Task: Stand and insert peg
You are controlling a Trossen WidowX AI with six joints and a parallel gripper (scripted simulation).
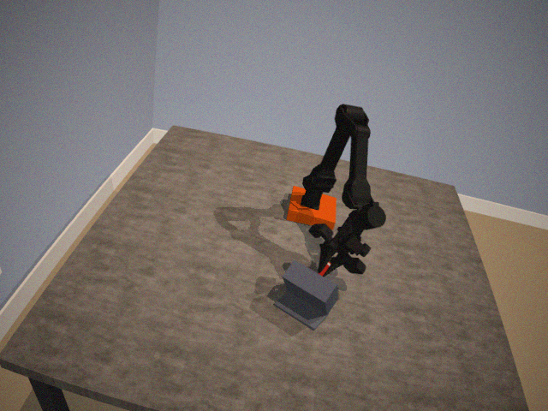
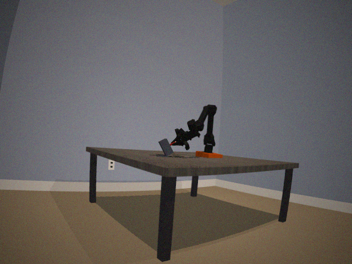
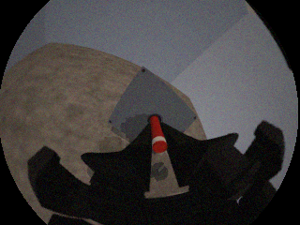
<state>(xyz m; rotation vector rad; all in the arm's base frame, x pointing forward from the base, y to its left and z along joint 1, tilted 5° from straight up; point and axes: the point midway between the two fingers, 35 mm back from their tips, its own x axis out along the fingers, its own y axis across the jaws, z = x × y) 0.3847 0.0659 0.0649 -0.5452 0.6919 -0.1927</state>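
The red peg is 10 mm behind my gripper tip, 10 mm to the left of it and 10 mm above it. The rest, counted from my gripper tip: grey sloped panel 30 mm ahead, 20 mm to the right, 20 mm below; flat grey foot plate 60 mm ahead, 30 mm to the right, 90 mm below.
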